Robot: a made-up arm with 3 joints. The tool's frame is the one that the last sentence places.
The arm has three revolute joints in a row. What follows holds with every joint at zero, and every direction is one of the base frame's.
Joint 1 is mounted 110.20 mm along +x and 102.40 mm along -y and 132.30 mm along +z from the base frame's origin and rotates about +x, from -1.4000 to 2.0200 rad.
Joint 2 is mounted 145.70 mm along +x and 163.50 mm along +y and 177.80 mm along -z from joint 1 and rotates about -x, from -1.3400 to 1.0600 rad.
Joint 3 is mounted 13.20 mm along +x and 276.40 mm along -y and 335.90 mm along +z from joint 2 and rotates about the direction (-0.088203, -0.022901, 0.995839), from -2.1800 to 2.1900 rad.
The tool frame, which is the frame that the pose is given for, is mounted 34.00 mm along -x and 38.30 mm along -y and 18.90 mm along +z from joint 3; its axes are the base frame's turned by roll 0.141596, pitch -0.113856 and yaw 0.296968 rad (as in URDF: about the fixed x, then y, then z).
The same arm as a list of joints. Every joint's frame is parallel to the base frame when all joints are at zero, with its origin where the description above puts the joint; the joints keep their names.
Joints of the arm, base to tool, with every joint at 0 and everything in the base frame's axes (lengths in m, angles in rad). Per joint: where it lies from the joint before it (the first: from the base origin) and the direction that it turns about. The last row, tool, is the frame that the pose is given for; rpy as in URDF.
joint 1: axis 1 0 0 origin 0.1102 -0.1024 0.1323
joint 2: axis -1 0 0 origin 0.1457 0.1635 -0.1778
joint 3: axis -0.088203 -0.022901 0.995839 origin 0.0132 -0.2764 0.3359
tool: origin -0.0340 -0.0383 0.0189 rpy 0.1416 -0.1139 0.2970
Joint limits (rad, base to tool): -1.4000..2.0200 -1.3400..1.0600 -2.1800..2.1900

